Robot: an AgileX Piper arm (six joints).
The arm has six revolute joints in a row. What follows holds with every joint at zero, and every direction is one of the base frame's. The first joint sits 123.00 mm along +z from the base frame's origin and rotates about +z. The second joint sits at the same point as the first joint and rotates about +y. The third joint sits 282.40 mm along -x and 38.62 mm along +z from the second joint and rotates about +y. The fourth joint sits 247.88 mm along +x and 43.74 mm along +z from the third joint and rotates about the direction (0.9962, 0, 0.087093). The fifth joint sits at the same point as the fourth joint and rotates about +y. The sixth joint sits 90.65 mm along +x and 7.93 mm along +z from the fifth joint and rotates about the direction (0.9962, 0, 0.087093). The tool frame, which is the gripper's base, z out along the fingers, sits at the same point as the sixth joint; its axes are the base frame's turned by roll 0.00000, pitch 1.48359 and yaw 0.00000 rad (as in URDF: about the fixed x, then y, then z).
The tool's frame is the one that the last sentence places.
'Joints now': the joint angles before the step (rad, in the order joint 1, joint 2, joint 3, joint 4, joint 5, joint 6). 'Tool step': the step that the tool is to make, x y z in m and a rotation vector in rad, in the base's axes. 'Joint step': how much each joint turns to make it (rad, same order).
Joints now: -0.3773 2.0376 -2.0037 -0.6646 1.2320 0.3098
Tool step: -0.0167 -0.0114 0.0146 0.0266 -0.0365 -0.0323
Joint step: -0.0455 -0.0390 0.0001 0.0457 0.0063 -0.0187
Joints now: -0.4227 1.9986 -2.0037 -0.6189 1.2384 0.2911
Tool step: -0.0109 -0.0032 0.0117 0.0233 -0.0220 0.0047
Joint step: -0.0246 -0.0323 -0.0001 0.0450 0.0039 -0.0358
